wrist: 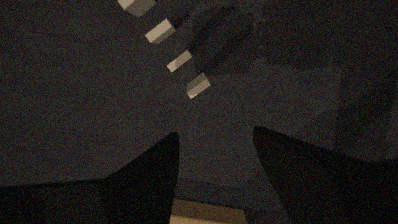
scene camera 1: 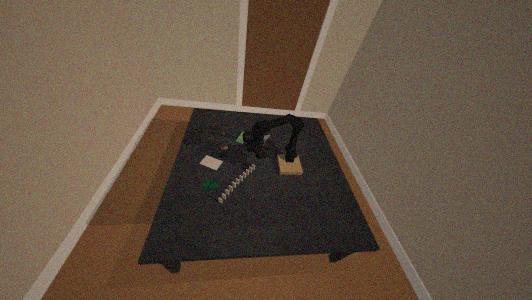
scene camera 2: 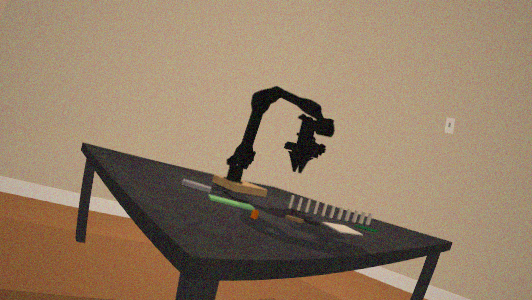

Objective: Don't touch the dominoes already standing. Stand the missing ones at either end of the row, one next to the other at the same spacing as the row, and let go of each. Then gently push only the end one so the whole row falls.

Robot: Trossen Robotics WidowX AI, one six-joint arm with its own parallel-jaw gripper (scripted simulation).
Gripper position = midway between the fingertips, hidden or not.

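Note:
Visible to me: my gripper [scene camera 2: 296, 172], and again my gripper [wrist: 215, 136].

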